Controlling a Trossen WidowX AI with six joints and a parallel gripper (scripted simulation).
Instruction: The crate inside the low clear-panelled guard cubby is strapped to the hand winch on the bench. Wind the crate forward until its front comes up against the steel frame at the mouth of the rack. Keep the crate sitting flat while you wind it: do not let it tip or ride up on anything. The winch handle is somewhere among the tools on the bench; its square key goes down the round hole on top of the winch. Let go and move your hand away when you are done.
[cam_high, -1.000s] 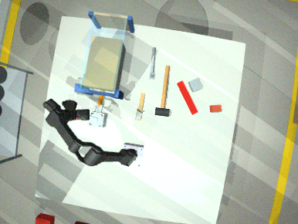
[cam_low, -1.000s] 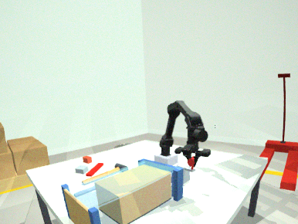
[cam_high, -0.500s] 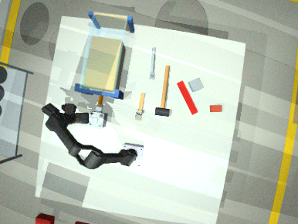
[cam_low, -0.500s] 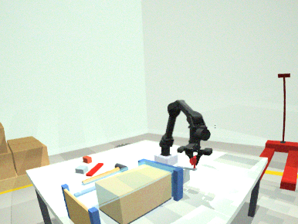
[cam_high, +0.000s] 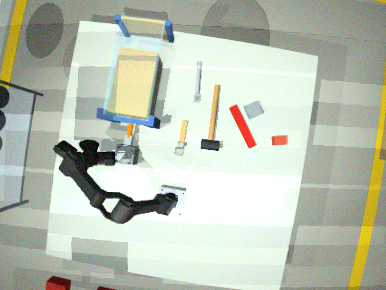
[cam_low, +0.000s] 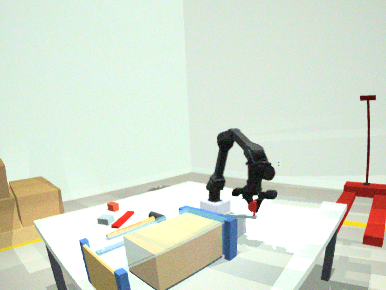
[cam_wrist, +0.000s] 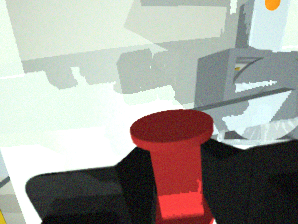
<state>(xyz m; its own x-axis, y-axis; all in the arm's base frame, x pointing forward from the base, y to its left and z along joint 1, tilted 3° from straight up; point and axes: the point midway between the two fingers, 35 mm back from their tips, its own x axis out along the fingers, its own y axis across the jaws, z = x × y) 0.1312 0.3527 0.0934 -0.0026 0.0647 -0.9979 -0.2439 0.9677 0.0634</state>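
My gripper tip is 40 mm to the left of the winch handle, 10 mm short of it and 10 mm above it. The rest, counted from my gripper tip: winch 100 mm to the right, 80 mm below, 20 mm ahead; then red grip 20 mm above; then blue frame 190 mm ahead, 80 mm to the right, 10 mm below.
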